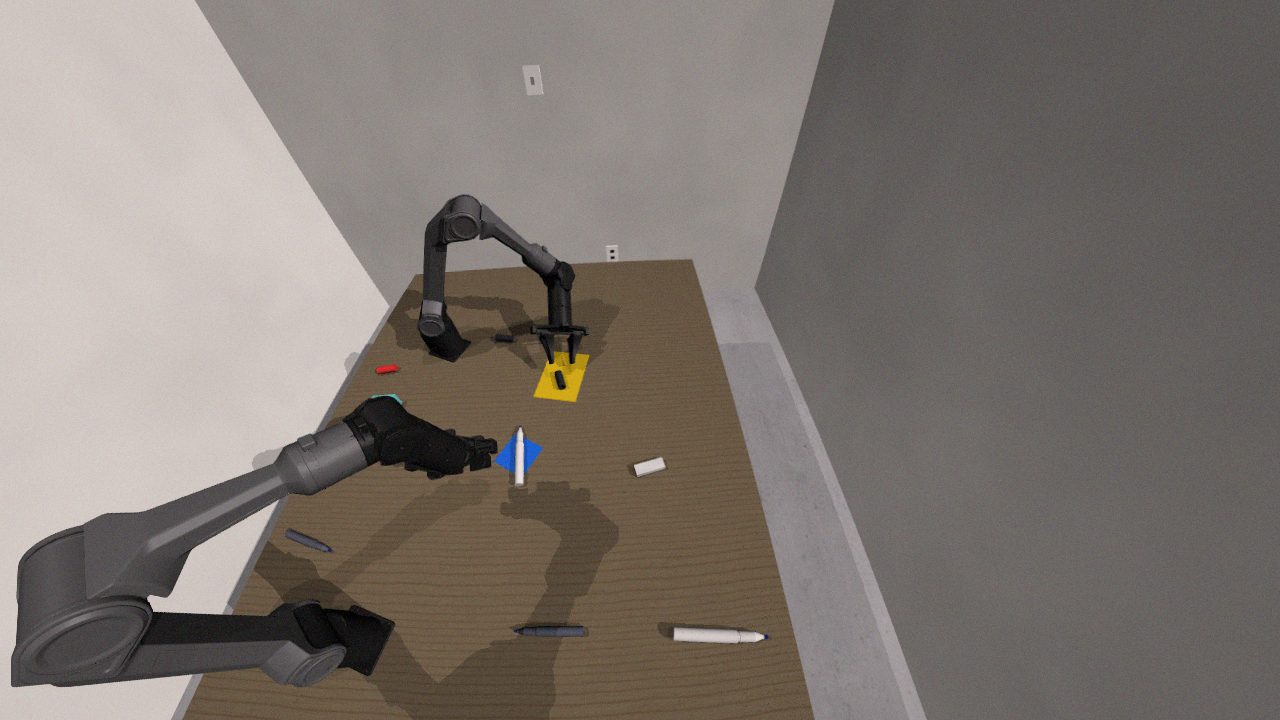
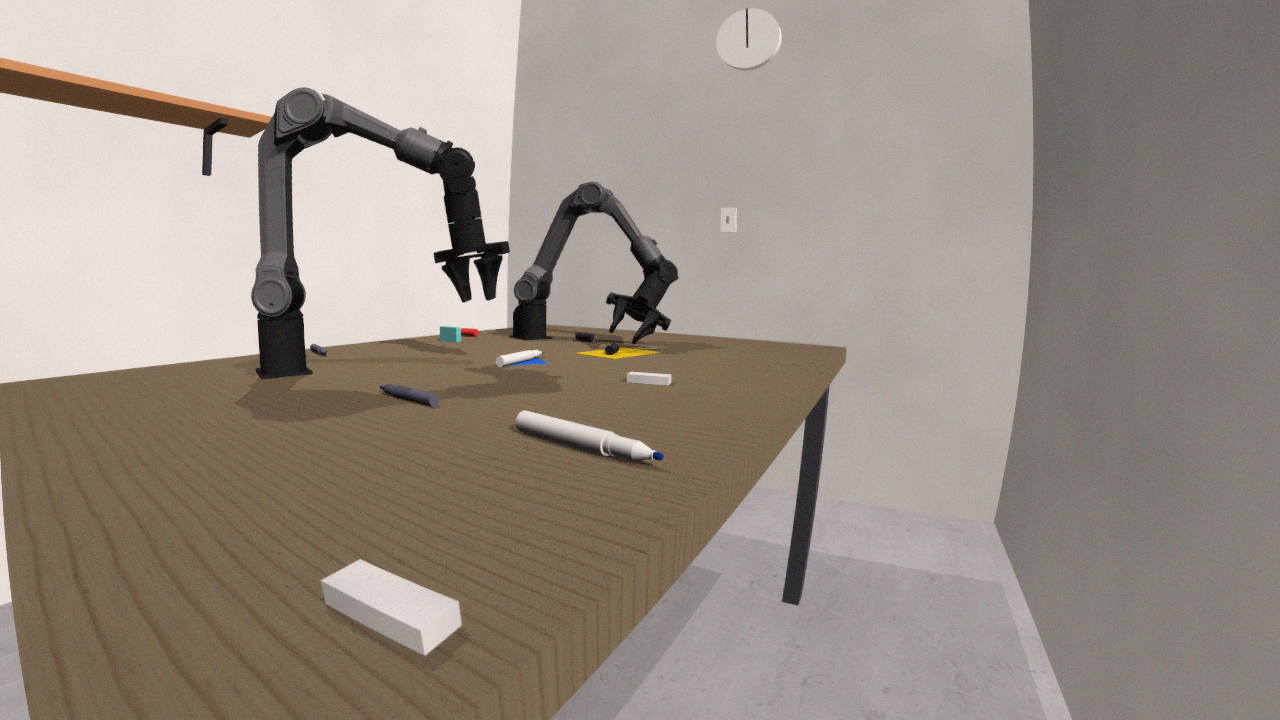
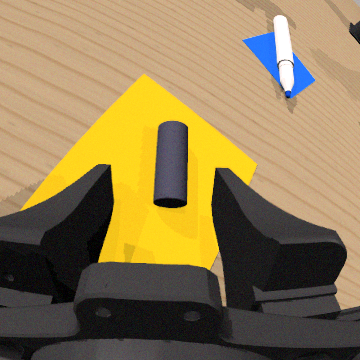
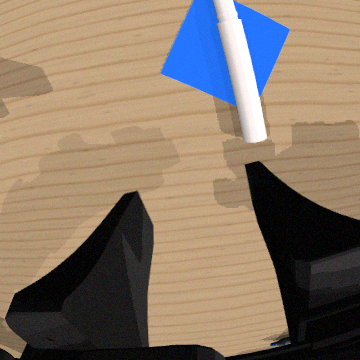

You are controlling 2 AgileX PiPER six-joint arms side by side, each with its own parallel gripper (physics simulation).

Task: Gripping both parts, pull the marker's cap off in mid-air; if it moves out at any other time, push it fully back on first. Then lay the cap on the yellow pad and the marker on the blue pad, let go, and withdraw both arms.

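Note:
The dark cap (image 1: 560,379) (image 2: 612,349) (image 3: 171,164) lies on its side on the yellow pad (image 1: 575,392) (image 2: 640,353) (image 3: 140,100). The white marker (image 1: 519,461) (image 2: 518,358) (image 3: 283,45) (image 4: 242,80), uncapped with a blue tip, lies across the blue pad (image 1: 534,446) (image 2: 537,362) (image 3: 260,47) (image 4: 195,65); its rear end reaches past the pad's edge. My left gripper (image 1: 562,360) (image 2: 623,337) (image 3: 162,184) is open, low above the yellow pad, and the cap is not held. My right gripper (image 1: 491,453) (image 2: 477,300) (image 4: 195,196) is open and empty, raised above the table beside the marker.
A white block (image 1: 649,466) (image 2: 648,378) lies right of the blue pad. Another uncapped white marker (image 1: 716,634) (image 2: 581,436), dark pens (image 1: 550,631) (image 1: 308,540), a dark piece (image 1: 504,338) (image 2: 584,337) and a red piece (image 1: 386,368) (image 2: 469,332) lie around.

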